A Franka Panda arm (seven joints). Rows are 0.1 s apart.
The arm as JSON. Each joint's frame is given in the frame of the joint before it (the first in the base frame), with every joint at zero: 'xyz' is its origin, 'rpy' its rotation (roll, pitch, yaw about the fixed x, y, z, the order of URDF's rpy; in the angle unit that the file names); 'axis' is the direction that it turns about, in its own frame. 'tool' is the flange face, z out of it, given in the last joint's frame.
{
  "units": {
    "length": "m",
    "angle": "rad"
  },
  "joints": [
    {
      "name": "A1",
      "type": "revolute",
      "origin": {
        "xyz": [
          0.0,
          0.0,
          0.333
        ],
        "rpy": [
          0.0,
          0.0,
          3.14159
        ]
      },
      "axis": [
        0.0,
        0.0,
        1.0
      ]
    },
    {
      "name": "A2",
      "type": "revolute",
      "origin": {
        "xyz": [
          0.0,
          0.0,
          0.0
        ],
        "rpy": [
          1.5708,
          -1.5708,
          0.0
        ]
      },
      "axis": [
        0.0,
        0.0,
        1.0
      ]
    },
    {
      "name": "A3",
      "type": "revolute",
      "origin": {
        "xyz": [
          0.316,
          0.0,
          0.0
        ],
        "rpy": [
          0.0,
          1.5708,
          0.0
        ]
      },
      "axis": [
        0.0,
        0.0,
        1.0
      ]
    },
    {
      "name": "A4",
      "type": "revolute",
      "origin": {
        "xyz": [
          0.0,
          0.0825,
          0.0
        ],
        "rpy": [
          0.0,
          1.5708,
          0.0
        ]
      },
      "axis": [
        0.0,
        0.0,
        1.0
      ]
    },
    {
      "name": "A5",
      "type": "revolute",
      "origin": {
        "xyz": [
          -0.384,
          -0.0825,
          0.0
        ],
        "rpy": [
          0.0,
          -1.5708,
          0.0
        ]
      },
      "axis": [
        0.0,
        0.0,
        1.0
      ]
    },
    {
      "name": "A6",
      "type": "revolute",
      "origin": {
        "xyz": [
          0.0,
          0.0,
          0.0
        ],
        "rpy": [
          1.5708,
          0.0,
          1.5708
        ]
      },
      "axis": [
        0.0,
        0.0,
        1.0
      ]
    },
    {
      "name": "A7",
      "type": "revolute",
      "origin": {
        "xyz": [
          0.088,
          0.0,
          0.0
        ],
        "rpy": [
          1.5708,
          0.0,
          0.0
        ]
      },
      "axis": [
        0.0,
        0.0,
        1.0
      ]
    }
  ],
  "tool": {
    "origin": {
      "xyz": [
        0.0,
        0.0,
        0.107
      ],
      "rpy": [
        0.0,
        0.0,
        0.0
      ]
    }
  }
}
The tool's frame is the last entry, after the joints.
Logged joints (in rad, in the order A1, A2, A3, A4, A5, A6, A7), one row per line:
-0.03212, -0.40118, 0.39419, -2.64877, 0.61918, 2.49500, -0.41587
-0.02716, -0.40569, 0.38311, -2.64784, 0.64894, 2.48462, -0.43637
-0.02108, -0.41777, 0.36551, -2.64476, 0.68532, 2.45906, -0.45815
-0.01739, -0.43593, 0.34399, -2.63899, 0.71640, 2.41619, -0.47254
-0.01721, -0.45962, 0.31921, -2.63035, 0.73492, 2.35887, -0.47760
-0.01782, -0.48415, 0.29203, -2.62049, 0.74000, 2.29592, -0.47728
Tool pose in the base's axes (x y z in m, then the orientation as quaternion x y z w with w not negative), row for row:
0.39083, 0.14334, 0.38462, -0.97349, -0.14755, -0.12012, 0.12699
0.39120, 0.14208, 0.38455, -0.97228, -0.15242, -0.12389, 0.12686
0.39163, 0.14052, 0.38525, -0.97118, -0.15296, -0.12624, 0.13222
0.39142, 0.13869, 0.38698, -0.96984, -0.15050, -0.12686, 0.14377
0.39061, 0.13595, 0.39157, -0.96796, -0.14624, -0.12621, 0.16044
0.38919, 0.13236, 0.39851, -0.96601, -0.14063, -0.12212, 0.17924
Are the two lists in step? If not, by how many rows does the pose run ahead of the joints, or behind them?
The pose runs 2 rows behind the joints: the pose in row i belongs to the joints in row i - 2.
